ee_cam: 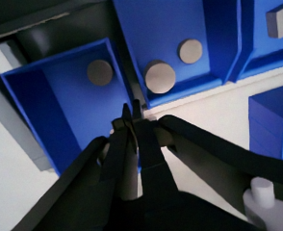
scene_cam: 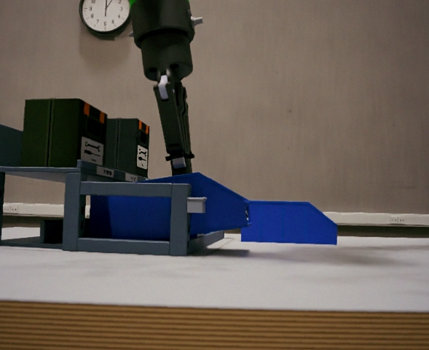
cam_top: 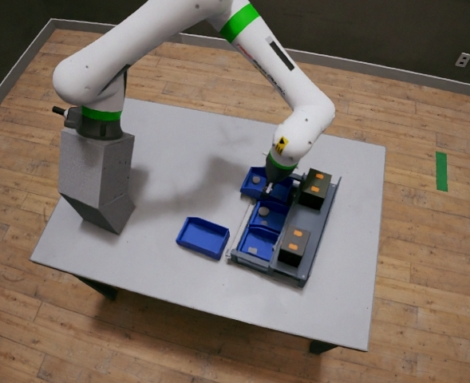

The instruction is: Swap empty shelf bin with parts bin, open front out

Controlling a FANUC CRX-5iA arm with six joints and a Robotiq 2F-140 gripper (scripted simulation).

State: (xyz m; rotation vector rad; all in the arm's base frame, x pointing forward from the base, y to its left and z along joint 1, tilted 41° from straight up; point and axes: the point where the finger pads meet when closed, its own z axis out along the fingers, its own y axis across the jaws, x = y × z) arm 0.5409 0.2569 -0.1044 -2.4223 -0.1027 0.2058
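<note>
My gripper is now 9 cm short of the grey shelf, 6 cm to the left of it and 3 cm above it.
</note>
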